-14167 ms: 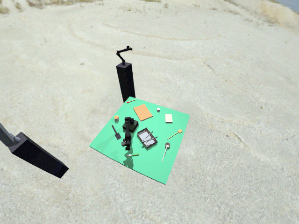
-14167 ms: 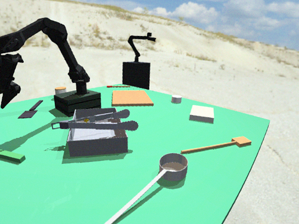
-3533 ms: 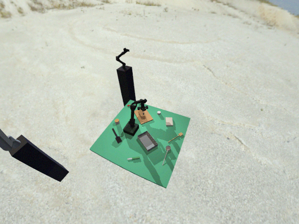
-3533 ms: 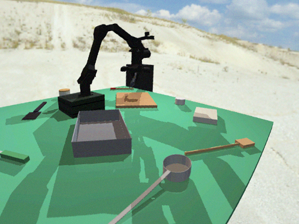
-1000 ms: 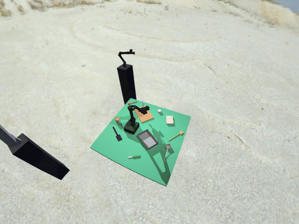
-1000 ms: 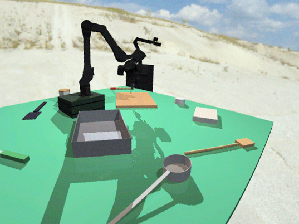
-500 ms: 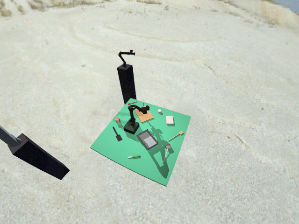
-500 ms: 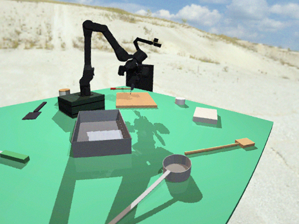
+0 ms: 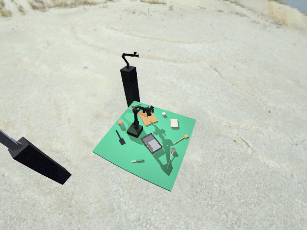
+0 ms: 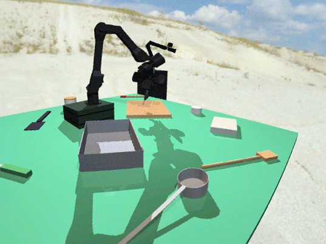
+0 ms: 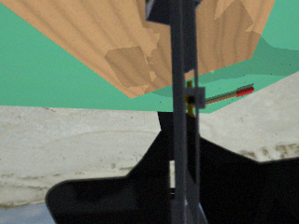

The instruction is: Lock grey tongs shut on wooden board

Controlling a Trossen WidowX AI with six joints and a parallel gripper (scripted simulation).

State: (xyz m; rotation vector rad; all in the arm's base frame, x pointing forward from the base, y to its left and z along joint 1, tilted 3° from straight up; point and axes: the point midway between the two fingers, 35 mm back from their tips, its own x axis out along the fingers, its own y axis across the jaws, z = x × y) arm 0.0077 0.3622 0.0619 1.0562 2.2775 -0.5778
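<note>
Right now my gripper tip is 20 mm short of the yellow mark, 40 mm to the left of it and 10 mm above it. Also, from my gripper tip: white block (490 mm ahead, 60 mm to the left, 130 mm below); red-tipped stick (370 mm behind, 100 mm to the left, 130 mm below); wooden board (30 mm to the right, 130 mm below).
</note>
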